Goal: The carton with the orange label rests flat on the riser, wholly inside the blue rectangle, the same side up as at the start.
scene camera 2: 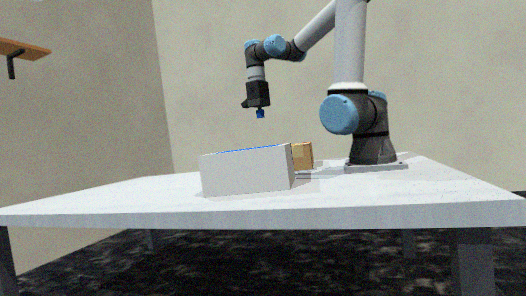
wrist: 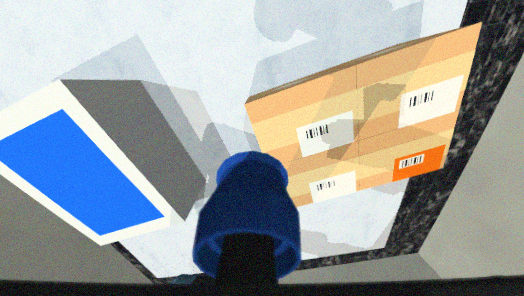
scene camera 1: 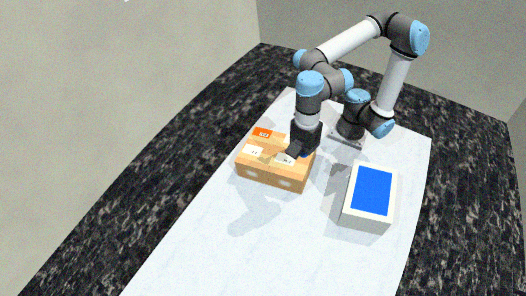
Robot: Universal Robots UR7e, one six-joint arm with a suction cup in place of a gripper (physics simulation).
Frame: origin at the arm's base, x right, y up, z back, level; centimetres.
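Seen in the pictures: hand, tool point: (scene camera 2: 260, 117) (wrist: 252, 182) (scene camera 1: 303, 153); arm's base, link origin: (scene camera 2: 372, 161) (scene camera 1: 350, 129).
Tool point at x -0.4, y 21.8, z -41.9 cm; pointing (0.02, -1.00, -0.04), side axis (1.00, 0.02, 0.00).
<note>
Offsets run from my tool point to a thing's top centre. "*": to the spot under its first point. Level surfaces: height alone.
The carton with the orange label {dy -13.4, dx +24.3, dz +5.7 cm} (scene camera 1: 262, 133) (wrist: 418, 162) lies flat at a corner of a tight block of cartons on the table, label up, touching its neighbours. The riser {dy -11.9, dx -26.7, dz +10.7 cm} (scene camera 1: 365, 224) (scene camera 2: 245, 172) (wrist: 125, 140) is a white block standing apart from the cartons. The blue rectangle {dy -11.9, dx -26.7, dz +10.7 cm} (scene camera 1: 371, 191) (wrist: 75, 175) on its top is bare; in scene camera 2 it shows as a thin strip {* dy -11.9, dx -29.3, dz +14.1 cm} (scene camera 2: 252, 148). My gripper (scene camera 1: 304, 155) (scene camera 2: 260, 114) (wrist: 252, 165), a blue suction cup, is open and holds nothing. It hangs in the air, above the level of the carton tops.
Several cartons with white labels, including one {dy -13.4, dx +20.7, dz -4.2 cm} (scene camera 1: 252, 150) (wrist: 431, 100) and another {dy -13.4, dx +7.1, dz +0.7 cm} (scene camera 1: 285, 160) (wrist: 325, 132), fill the rest of the block. A carton side {* dy -18.3, dx +4.4, dz +14.8 cm} (scene camera 2: 302, 156) shows behind the riser. The arm's base (scene camera 1: 350, 132) (scene camera 2: 375, 150) stands on the white table {dy -23.9 cm} (scene camera 1: 280, 250) (scene camera 2: 150, 200).
</note>
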